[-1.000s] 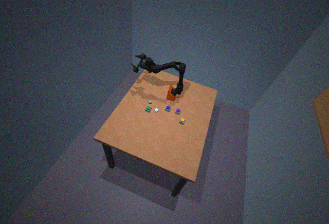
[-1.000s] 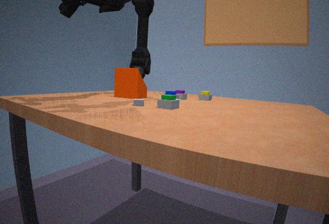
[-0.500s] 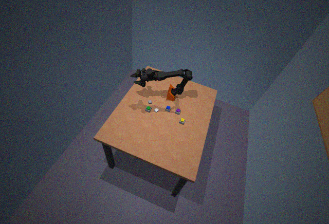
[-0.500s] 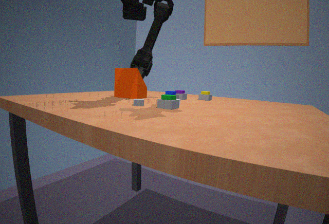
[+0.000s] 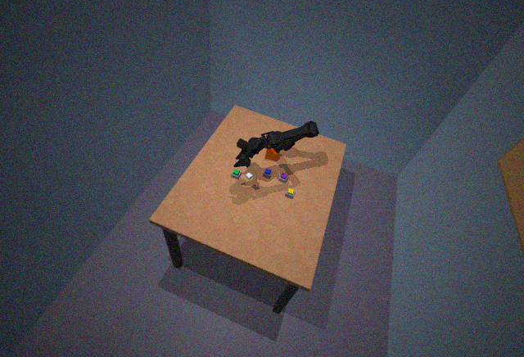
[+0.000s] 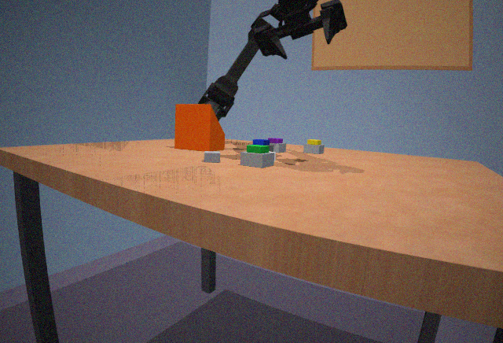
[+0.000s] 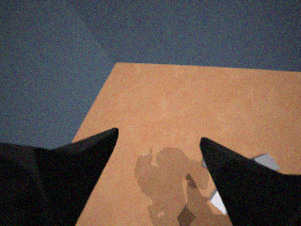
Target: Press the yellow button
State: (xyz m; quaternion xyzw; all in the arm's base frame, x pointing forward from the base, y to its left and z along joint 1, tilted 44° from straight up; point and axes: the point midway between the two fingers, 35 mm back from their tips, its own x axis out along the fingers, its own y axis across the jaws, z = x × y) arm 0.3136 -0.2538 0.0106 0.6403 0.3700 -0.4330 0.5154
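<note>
My gripper tip is 340 mm to the right of the yellow button, 190 mm above it and 40 mm past it. Also, from my gripper tip: white block: 210 mm below, 100 mm behind, 80 mm to the left; then grey block: 210 mm below, 180 mm behind, 10 mm to the right; then green button: 190 mm below, 90 mm behind.
</note>
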